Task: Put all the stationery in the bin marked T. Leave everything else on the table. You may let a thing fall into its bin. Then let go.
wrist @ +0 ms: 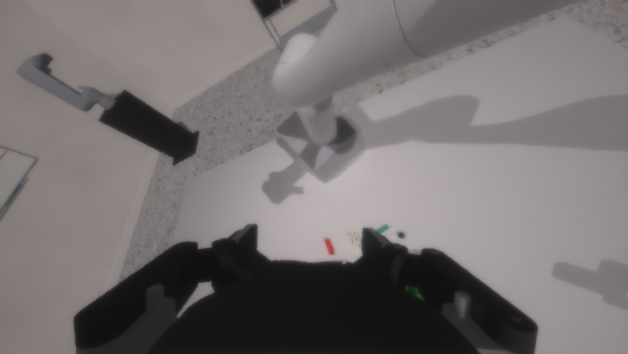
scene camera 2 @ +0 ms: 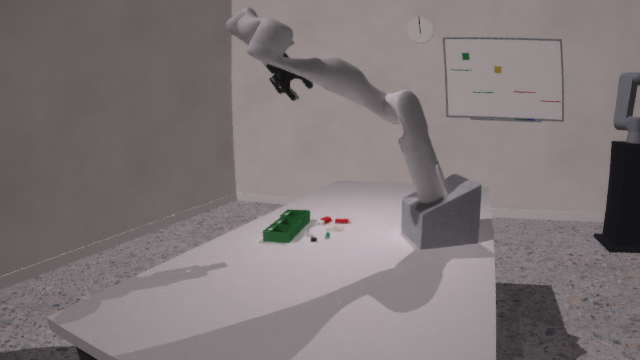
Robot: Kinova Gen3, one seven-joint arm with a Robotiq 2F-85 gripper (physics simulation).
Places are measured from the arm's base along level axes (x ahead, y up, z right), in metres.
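Pixels of known places: gripper, fingertip midpoint: (wrist: 310,237) (scene camera 2: 304,93); arm's base, origin of the base link: (wrist: 323,132) (scene camera 2: 433,196).
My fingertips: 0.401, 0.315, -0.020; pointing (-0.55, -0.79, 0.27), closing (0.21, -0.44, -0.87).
For each thing: its top centre in the pictures, then the offset to it from my fingertips, as dx, dy, dz. Level surfaces: height alone.
- green bin block with compartments, middle of its top: (scene camera 2: 288,219) +0.073, -0.410, -0.002
- red piece, middle of its top: (wrist: 328,245) (scene camera 2: 342,219) -0.076, -0.435, +0.129
- white piece, middle of its top: (scene camera 2: 323,219) -0.011, -0.436, +0.116
- pale flat piece, middle of its top: (wrist: 354,240) (scene camera 2: 334,227) -0.071, -0.442, +0.046
- small green piece, middle of its top: (scene camera 2: 327,234) (wrist: 382,229) -0.077, -0.439, -0.040
- small black piece, middle of its top: (scene camera 2: 313,238) (wrist: 401,235) -0.048, -0.440, -0.083
- white table, its level: dy -0.449
My gripper (scene camera 2: 302,91) (wrist: 310,237) is open and empty, high above the table. A green bin block with compartments (scene camera 2: 277,237) stands on the table; part of it (wrist: 414,292) shows behind the right finger in the wrist view. No letter T is readable. Beside it lie a red piece (scene camera 2: 342,220) (wrist: 329,246), a red and white piece (scene camera 2: 326,220), a pale flat piece (scene camera 2: 335,229) (wrist: 355,239), a small green piece (scene camera 2: 327,235) (wrist: 383,229) and a small black piece (scene camera 2: 313,239) (wrist: 401,234). They are too small to tell which are stationery.
The arm's grey base block (scene camera 2: 450,225) (wrist: 327,172) stands on the white table (scene camera 2: 400,330) (wrist: 475,200), to the right of the small pieces in the scene view. A second arm on a black pedestal (scene camera 2: 622,200) (wrist: 147,127) stands off the table. Arm shadows cross the table.
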